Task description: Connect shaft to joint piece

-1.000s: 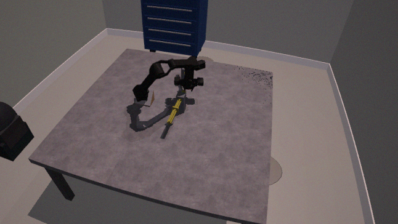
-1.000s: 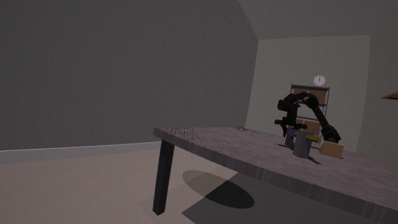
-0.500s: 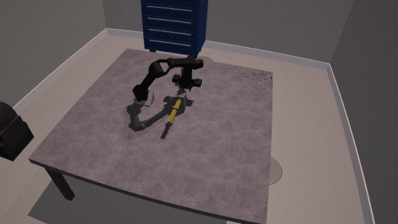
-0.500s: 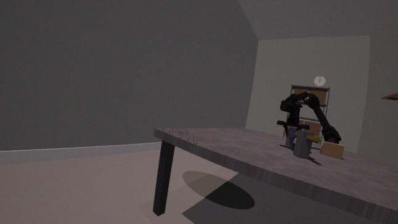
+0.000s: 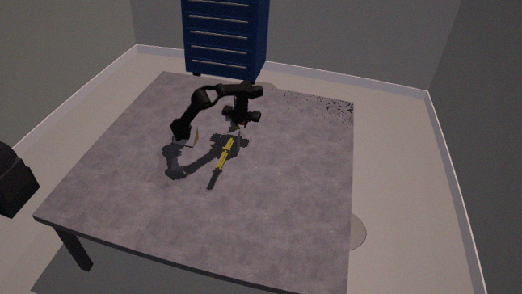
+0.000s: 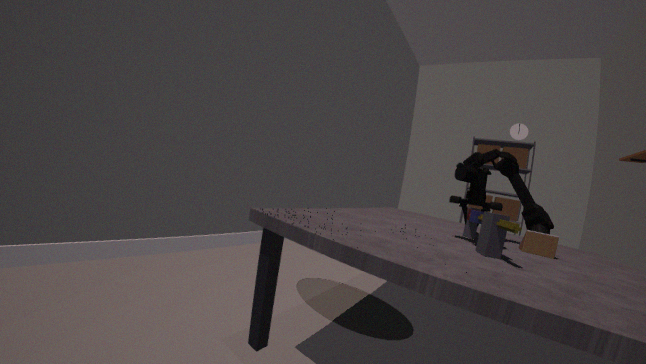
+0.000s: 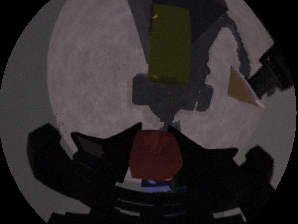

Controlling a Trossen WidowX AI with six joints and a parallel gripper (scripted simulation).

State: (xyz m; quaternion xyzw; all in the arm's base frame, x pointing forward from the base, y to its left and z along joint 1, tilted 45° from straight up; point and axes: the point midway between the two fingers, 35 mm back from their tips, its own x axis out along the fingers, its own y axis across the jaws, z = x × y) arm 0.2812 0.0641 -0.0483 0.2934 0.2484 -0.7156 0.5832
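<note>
The red joint piece is 4 cm above my gripper tip and 2 cm to the left of it.
</note>
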